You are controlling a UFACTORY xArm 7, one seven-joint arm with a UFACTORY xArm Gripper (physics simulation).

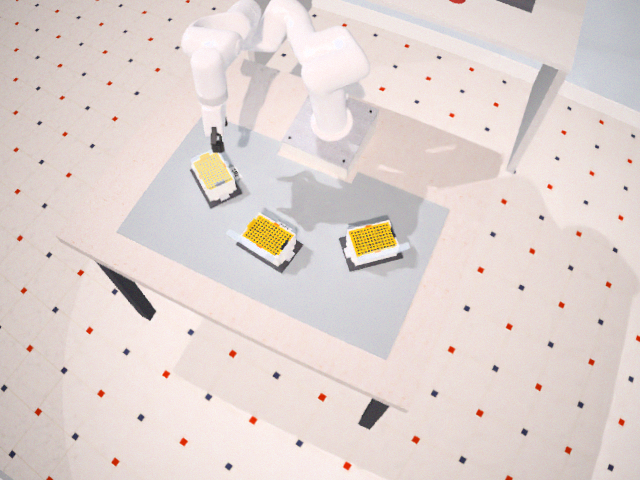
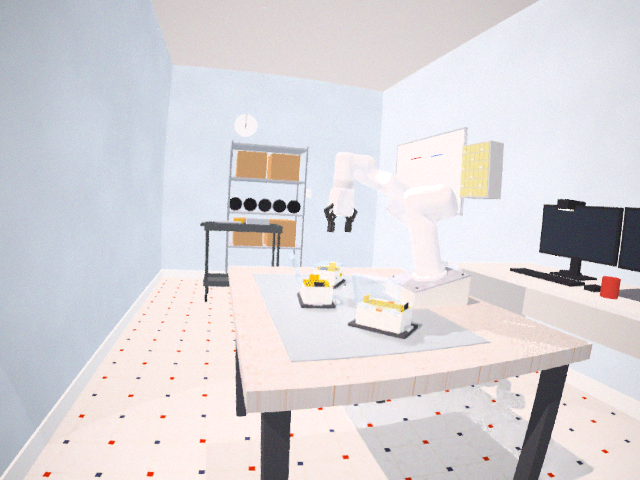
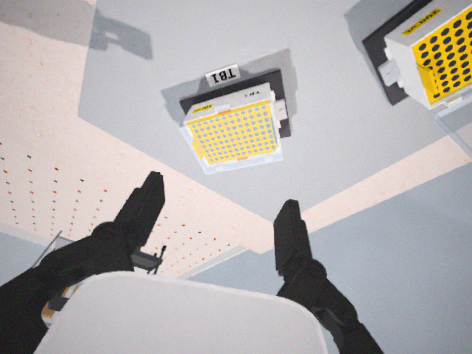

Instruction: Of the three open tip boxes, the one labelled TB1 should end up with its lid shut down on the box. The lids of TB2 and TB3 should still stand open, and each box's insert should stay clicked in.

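Where they show: gripper, fingertip midpoint: (image 1: 220,138) (image 2: 339,232) (image 3: 223,198); arm's base, link origin: (image 1: 331,122) (image 2: 429,275).
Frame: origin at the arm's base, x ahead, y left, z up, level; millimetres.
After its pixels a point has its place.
The TB1 box (image 1: 212,174) @[x 306, y -247, z -4 mm] (image 2: 329,274) @[x 303, y -200, z -32 mm] (image 3: 235,132) @[x 276, y -244, z -3 mm] is white with a yellow insert and stands on a dark base by its TB1 tag (image 3: 223,74) @[x 231, y -218, z -79 mm]. Its clear lid lies down over the insert; a small gap cannot be ruled out. The middle box (image 1: 268,236) @[x 418, y -20, z -23 mm] (image 2: 316,295) (image 3: 452,52) @[x 402, y -50, z -23 mm] and the right box (image 1: 372,240) (image 2: 383,316) @[x 343, y 280, z -38 mm] have upright clear lids and level yellow inserts. Their TB2 and TB3 labels are not readable. My gripper (image 1: 217,147) @[x 265, y -222, z 125 mm] (image 2: 339,229) @[x 265, y -222, z 125 mm] (image 3: 223,198) @[x 265, y -222, z 125 mm] is wide open and empty, above and behind TB1, touching no box.
The boxes stand on a grey mat (image 1: 320,304) @[x 525, y 175, z -80 mm] (image 2: 310,348) @[x 547, y 335, z -81 mm] on the table (image 1: 170,291) @[x 647, y -216, z -83 mm] (image 2: 361,379) @[x 498, y 486, z -84 mm]. The upright lid (image 2: 370,290) @[x 386, y 281, z 30 mm] of the right box rises near the arm's base block (image 1: 315,160) @[x 114, y -7, z -55 mm] (image 2: 439,291) @[x 33, y 107, z -31 mm]. A side desk (image 2: 558,304) holds monitors and a red mug (image 2: 610,287).
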